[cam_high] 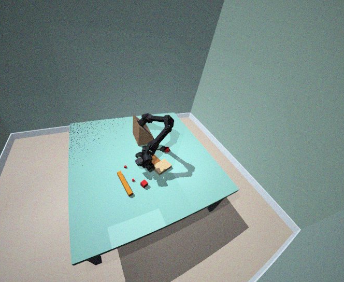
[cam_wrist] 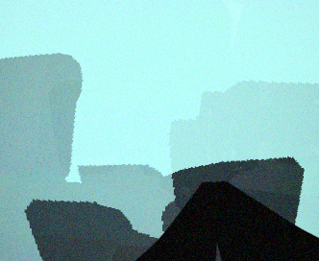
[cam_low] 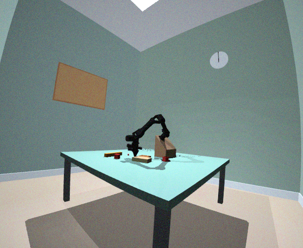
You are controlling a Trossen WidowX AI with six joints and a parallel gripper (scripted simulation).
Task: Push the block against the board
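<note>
Right now my gripper tip is 3 cm past the brown square block, 10 cm to the right of it and 1 cm below it. Also, from my gripper tip: flat tan block (6 cm ahead, 15 cm to the left, 1 cm above); long orange board (11 cm ahead, 20 cm to the right, 1 cm above).
</note>
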